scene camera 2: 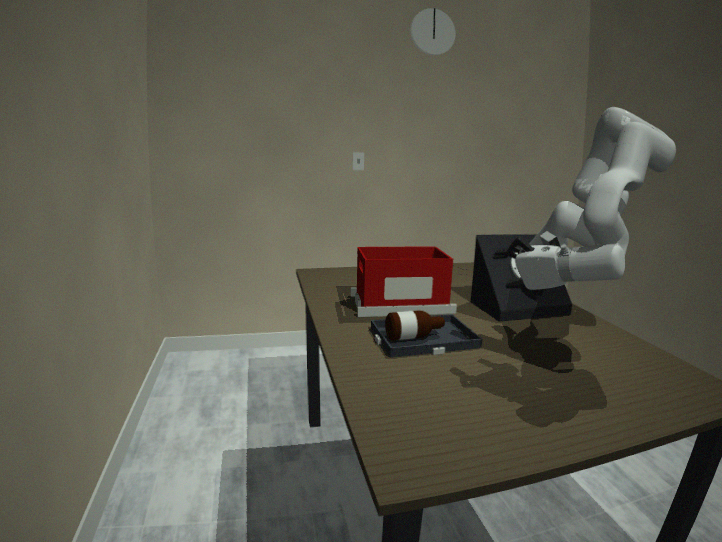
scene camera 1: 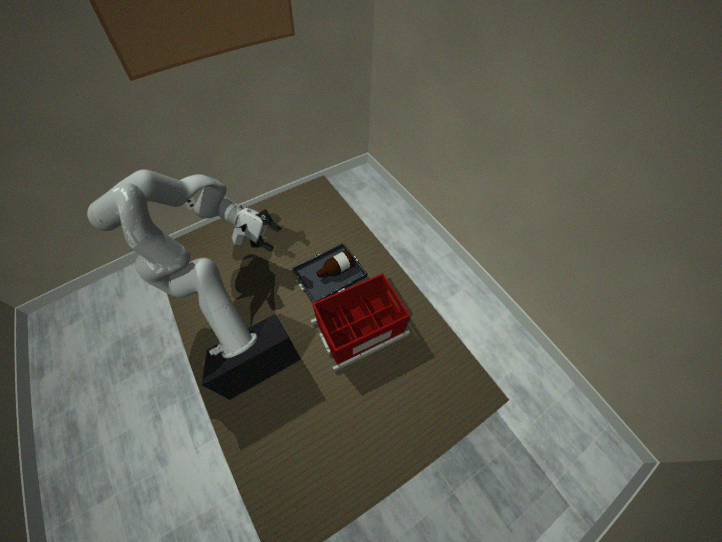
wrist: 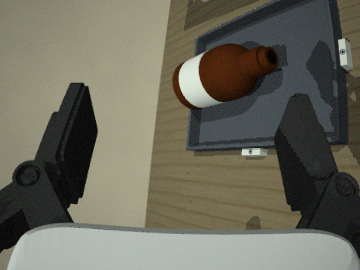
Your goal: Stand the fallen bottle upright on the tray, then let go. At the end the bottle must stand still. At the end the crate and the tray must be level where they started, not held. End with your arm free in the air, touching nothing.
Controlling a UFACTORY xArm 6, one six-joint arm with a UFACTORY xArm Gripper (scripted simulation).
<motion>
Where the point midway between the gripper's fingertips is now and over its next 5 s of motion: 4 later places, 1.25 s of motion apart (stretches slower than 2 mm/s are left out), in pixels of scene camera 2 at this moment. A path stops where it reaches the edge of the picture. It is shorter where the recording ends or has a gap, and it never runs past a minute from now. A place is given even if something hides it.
My gripper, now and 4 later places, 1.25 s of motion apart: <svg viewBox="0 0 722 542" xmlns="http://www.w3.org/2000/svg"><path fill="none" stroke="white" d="M501 269L485 282L439 269L438 273L436 308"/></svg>
</motion>
